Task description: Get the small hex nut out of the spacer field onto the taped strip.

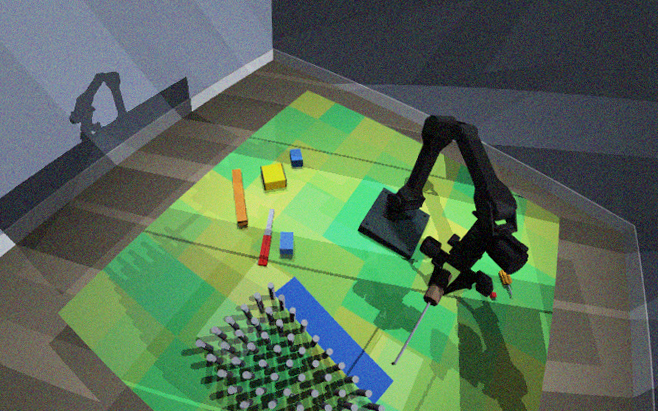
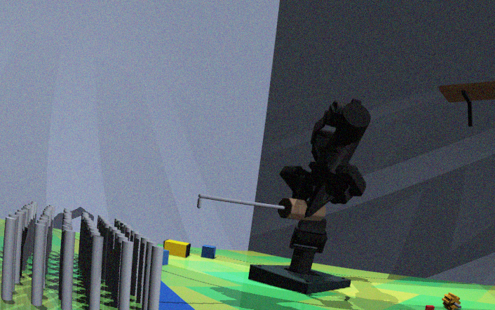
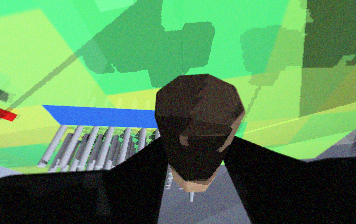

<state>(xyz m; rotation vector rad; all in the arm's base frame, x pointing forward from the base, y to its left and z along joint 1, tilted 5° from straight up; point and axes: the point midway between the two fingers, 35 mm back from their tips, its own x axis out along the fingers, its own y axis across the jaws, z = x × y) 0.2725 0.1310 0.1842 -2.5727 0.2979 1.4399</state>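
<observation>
Right now the blue taped strip is 190 mm to the right of my gripper tip, 180 mm below it and 160 mm ahead of it. Round my gripper tip: red cube: 260 mm to the left, 170 mm below, 150 mm behind; yellow-handled tool: 300 mm to the left, 220 mm behind, 170 mm below; metal rod tool: 100 mm ahead, 30 mm to the right.
</observation>
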